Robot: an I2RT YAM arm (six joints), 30 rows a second.
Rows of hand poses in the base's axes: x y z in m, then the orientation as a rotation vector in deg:
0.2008, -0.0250, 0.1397, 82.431, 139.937, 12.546
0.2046, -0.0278, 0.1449, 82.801, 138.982, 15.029
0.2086, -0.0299, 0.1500, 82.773, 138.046, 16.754
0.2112, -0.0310, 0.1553, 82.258, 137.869, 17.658
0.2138, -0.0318, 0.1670, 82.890, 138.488, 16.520
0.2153, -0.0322, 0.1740, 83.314, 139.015, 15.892
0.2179, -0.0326, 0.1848, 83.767, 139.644, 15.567
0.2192, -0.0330, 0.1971, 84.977, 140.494, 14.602
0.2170, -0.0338, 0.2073, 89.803, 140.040, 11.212
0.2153, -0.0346, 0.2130, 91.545, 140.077, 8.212
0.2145, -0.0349, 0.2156, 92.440, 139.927, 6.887
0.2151, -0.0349, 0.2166, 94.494, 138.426, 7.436
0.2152, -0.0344, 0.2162, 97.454, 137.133, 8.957
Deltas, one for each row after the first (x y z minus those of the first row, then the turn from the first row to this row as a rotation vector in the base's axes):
0.0038, -0.0028, 0.0052, 1.369, -1.269, -0.324
0.0078, -0.0049, 0.0103, 2.153, -2.471, -0.501
0.0104, -0.0060, 0.0156, 2.507, -3.081, -0.185
0.0130, -0.0068, 0.0273, 2.185, -2.016, -0.411
0.0145, -0.0072, 0.0343, 2.096, -1.251, -0.500
0.0171, -0.0076, 0.0451, 2.246, -0.477, -0.529
0.0184, -0.0080, 0.0574, 2.320, 0.983, -0.953
0.0162, -0.0088, 0.0676, 1.717, 3.817, -4.111
0.0145, -0.0096, 0.0733, 0.524, 5.551, -5.337
0.0137, -0.0099, 0.0759, -0.001, 6.268, -6.010
0.0143, -0.0099, 0.0769, 0.565, 5.978, -7.661
0.0144, -0.0094, 0.0765, 2.134, 6.025, -9.577

